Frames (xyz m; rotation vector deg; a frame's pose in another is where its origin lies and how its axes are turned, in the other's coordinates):
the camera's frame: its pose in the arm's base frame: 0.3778 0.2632 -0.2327 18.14 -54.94 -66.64
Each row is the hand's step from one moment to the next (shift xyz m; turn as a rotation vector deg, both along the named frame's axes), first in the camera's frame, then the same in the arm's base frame.
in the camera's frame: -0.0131 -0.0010 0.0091 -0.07 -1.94 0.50
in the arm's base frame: -0.0086 0.0134 -0.0015 -1.61 -0.60 -1.02
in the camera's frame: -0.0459 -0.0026 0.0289 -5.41 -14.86 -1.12
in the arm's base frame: -0.0273 0.0465 -0.0065 -8.89 -1.56 -13.03
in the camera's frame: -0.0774 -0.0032 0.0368 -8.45 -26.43 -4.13
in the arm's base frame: -0.0360 0.0759 -0.0172 -14.08 -4.34 -23.87
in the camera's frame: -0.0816 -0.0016 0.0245 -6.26 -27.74 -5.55
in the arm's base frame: -0.0258 0.0772 -0.0253 -13.65 -7.16 -24.53
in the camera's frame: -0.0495 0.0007 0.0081 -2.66 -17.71 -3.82
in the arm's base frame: -0.0094 0.0458 -0.0182 -8.41 -5.81 -15.19
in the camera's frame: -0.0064 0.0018 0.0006 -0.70 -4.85 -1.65
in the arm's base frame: 0.0002 0.0065 -0.0015 -1.83 -1.77 -4.50
